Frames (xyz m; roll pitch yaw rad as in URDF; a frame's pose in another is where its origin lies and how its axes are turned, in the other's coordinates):
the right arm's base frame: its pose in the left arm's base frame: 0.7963 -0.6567 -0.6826 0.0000 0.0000 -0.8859
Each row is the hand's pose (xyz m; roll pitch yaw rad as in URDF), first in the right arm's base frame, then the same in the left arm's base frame.
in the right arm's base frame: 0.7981 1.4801 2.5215 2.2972 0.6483 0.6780
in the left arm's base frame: 2.4475 -0.3385 1.8389 2.2972 0.6483 -0.2079
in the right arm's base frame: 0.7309 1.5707 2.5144 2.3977 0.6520 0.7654
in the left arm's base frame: 2.4751 -0.2292 1.8318 2.3977 0.6520 -0.1205
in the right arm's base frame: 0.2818 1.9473 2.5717 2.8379 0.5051 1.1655
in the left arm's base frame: 2.4827 0.3569 1.8891 2.8379 0.5051 0.2796
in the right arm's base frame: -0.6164 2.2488 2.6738 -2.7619 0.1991 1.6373
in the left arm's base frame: 2.1480 1.2433 1.9912 -2.7619 0.1991 0.7514
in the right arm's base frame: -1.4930 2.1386 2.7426 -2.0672 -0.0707 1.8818
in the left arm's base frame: 1.5082 1.8525 2.0600 -2.0672 -0.0707 0.9959
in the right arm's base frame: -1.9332 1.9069 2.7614 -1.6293 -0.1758 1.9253
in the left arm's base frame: 1.0502 2.0468 2.0788 -1.6293 -0.1758 1.0394
